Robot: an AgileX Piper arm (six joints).
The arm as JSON. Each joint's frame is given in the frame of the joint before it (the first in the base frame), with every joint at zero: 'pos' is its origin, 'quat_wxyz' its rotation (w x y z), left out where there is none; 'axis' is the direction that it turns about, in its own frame. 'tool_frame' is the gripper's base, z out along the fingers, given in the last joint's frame.
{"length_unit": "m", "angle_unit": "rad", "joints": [
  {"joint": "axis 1", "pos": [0.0, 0.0, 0.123], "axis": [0.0, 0.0, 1.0]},
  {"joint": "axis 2", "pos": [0.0, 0.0, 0.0], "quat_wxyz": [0.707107, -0.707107, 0.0, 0.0], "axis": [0.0, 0.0, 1.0]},
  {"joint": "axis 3", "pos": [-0.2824, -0.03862, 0.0], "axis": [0.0, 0.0, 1.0]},
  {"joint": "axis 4", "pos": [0.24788, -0.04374, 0.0], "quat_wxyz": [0.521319, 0.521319, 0.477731, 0.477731], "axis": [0.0, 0.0, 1.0]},
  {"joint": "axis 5", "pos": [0.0, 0.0, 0.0], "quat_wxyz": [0.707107, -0.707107, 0.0, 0.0], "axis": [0.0, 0.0, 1.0]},
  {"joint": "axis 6", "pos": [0.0, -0.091, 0.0], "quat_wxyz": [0.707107, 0.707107, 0.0, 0.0], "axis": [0.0, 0.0, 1.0]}
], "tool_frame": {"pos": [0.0, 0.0, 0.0]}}
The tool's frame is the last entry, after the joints.
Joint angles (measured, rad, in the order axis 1, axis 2, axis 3, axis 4, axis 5, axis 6), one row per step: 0.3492 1.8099 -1.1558 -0.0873 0.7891 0.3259; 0.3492 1.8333 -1.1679 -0.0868 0.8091 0.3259; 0.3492 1.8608 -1.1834 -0.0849 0.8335 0.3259; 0.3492 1.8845 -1.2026 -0.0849 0.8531 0.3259; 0.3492 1.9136 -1.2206 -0.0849 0.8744 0.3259; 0.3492 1.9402 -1.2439 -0.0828 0.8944 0.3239; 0.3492 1.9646 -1.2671 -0.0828 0.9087 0.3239; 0.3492 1.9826 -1.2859 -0.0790 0.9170 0.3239; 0.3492 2.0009 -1.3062 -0.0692 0.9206 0.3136; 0.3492 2.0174 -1.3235 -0.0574 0.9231 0.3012; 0.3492 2.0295 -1.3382 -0.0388 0.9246 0.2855; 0.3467 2.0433 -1.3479 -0.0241 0.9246 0.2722; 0.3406 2.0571 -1.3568 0.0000 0.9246 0.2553; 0.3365 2.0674 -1.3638 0.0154 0.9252 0.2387
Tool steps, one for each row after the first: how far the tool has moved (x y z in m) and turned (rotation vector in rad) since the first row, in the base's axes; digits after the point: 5 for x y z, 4 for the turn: 0.00196 0.00063 -0.00559 -0.0112 0.0292 -0.0017; 0.00429 0.00148 -0.01194 -0.0232 0.0634 -0.0045; 0.00752 0.00254 -0.01609 -0.0323 0.0857 -0.0059; 0.01049 0.00351 -0.02255 -0.0443 0.1157 -0.0074; 0.01437 0.00498 -0.02703 -0.0518 0.1378 -0.0080; 0.01861 0.00645 -0.03081 -0.0577 0.1521 -0.0090; 0.02211 0.00798 -0.03332 -0.0575 0.1602 -0.0115; 0.02611 0.01017 -0.03569 -0.0517 0.1647 -0.0064; 0.02945 0.01228 -0.03812 -0.0445 0.1698 -0.0001; 0.03204 0.01466 -0.03951 -0.0310 0.1742 0.0062; 0.03420 0.01556 -0.04268 -0.0219 0.1823 0.0095; 0.03641 0.01571 -0.04605 -0.0053 0.1934 0.0081; 0.03809 0.01580 -0.04849 0.0045 0.2010 0.0127
